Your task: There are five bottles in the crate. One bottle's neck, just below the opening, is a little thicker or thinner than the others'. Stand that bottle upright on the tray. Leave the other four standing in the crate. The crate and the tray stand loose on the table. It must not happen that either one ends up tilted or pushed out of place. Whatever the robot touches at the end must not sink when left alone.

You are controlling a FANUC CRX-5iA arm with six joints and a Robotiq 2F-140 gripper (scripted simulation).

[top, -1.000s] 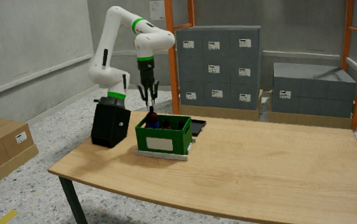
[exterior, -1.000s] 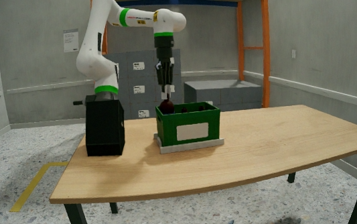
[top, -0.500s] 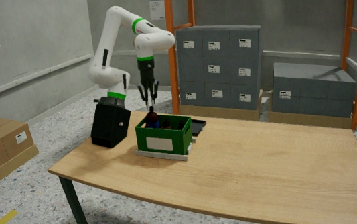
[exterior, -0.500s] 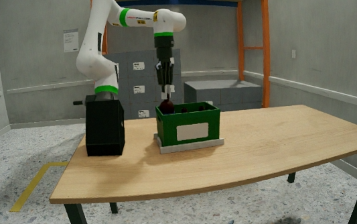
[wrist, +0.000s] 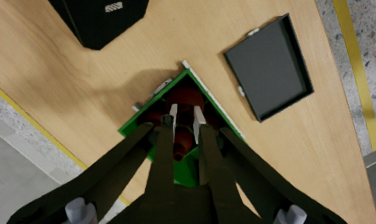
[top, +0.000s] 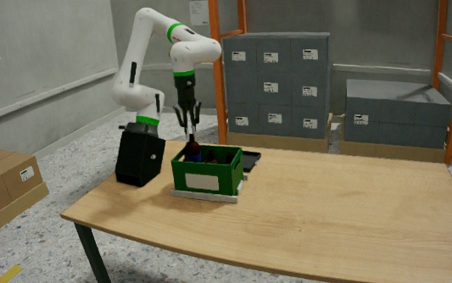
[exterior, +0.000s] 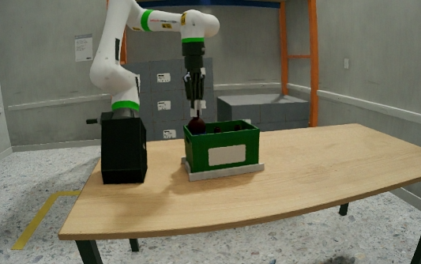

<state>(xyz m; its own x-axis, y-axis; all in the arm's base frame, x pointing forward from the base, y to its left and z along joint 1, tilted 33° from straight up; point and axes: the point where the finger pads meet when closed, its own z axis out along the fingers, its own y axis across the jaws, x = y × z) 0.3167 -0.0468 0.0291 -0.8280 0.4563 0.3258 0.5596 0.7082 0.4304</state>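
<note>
My gripper is now 9 cm above the brown bottle. From my hand the other things lie so: green crate: 17 cm below, 9 cm ahead, 3 cm to the right; dark tray: 26 cm to the left, 24 cm below, 8 cm ahead.
</note>
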